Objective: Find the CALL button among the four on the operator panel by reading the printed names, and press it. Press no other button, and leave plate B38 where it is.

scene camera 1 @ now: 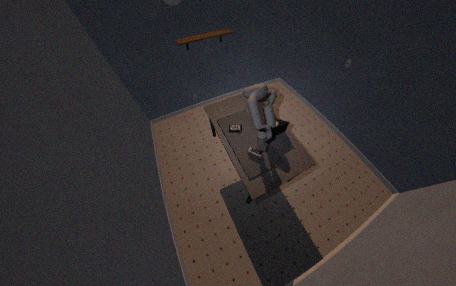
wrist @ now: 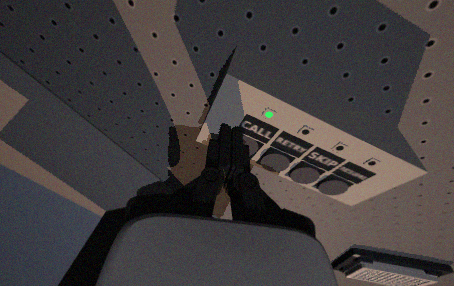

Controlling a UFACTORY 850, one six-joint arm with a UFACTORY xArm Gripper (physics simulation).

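Note:
The pale operator panel [scene camera 1: 254, 152] [wrist: 390, 177] carries four dark round buttons in a row. In the wrist view, the CALL button [wrist: 252, 145] is at the left end, partly hidden by the fingers. Beside it are the RETRY button [wrist: 275, 161], the SKIP button [wrist: 305, 175] and a last button [wrist: 333, 187] whose name is blurred. The lamp [wrist: 269, 114] above the CALL name glows green; the other three lamps are dark. My gripper [wrist: 227, 138] is shut and empty, its tips at the CALL button; contact is hidden. A plate [scene camera 1: 235, 128] [wrist: 392, 276] with a pale face lies apart; its print is unreadable.
The panel and the plate are on a dark mat [scene camera 1: 245, 167] on the table [scene camera 1: 257, 190]. A black object [scene camera 1: 281, 128] is beside the arm in the scene view. An orange bench or shelf [scene camera 1: 205, 36] is far off at the back.

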